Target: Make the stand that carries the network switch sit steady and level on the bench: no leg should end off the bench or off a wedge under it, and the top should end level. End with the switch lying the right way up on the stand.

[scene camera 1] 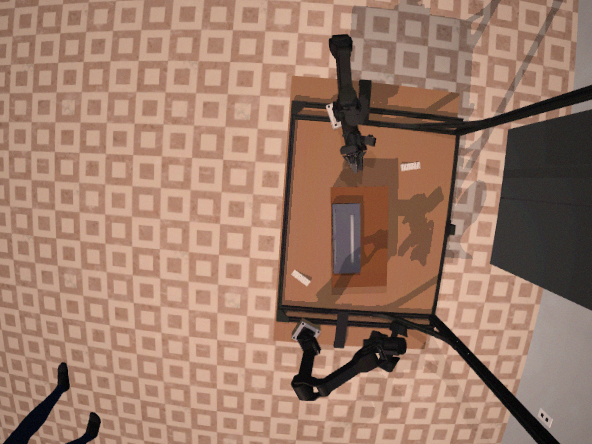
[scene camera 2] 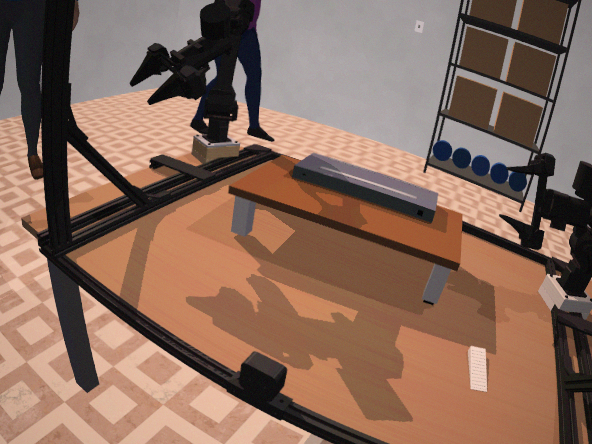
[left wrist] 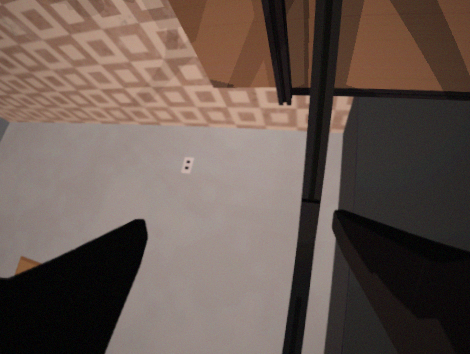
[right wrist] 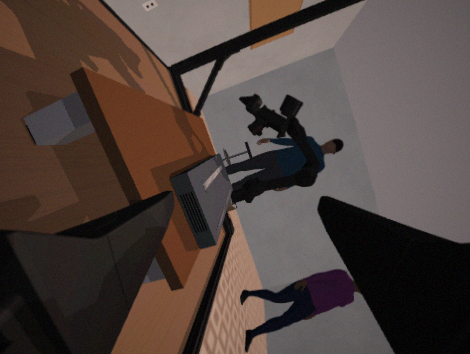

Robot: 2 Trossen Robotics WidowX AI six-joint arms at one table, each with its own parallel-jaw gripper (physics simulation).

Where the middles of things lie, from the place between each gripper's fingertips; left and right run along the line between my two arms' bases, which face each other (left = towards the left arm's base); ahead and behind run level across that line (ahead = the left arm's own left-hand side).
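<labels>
There's the grey network switch [scene camera 2: 356,181], and my right hand is 10 mm past it, 270 mm to the right of it and 90 mm above it. Counted from my right hand, the brown stand [scene camera 2: 272,185] is 70 mm behind, 260 mm to the left and 160 mm below.
As for the brown stand, my left gripper is 220 mm short of it, 390 mm to the left of it and 200 mm above it. The grey network switch, counted from my left hand, is 280 mm ahead, 380 mm to the right and 130 mm below.
</labels>
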